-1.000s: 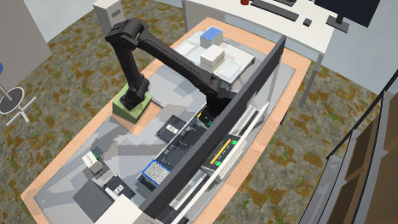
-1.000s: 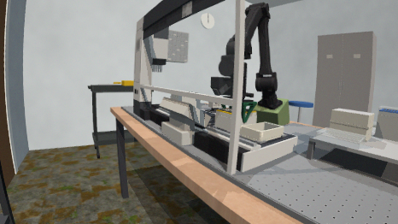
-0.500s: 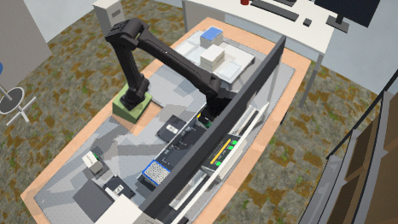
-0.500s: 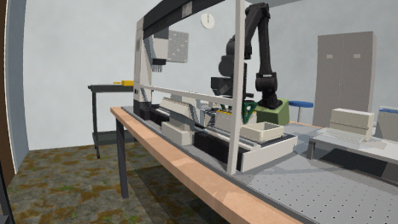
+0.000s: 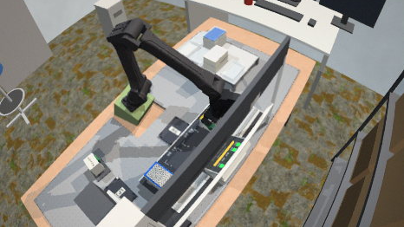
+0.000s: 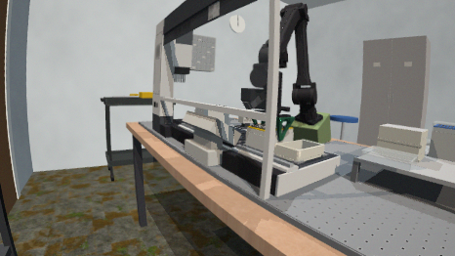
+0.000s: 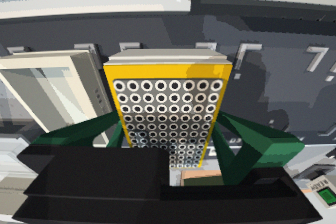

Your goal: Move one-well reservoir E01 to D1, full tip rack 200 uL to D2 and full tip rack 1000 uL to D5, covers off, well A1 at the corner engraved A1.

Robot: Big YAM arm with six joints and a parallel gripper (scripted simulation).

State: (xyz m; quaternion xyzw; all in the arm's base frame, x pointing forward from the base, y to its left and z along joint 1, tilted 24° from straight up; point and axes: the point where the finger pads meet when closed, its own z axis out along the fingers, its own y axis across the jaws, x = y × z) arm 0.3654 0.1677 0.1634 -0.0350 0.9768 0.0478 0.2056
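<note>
The yellow tip rack is 10 mm behind my hand, 10 mm to the right of it and 10 mm above it. From my hand the other things lie so: regrip nest RG (150 mm behind, 140 mm to the right, 80 mm below); then white label (150 mm behind, 140 mm to the right, 80 mm below); then frame post (170 mm ahead, 200 mm to the left, 150 mm above).
</note>
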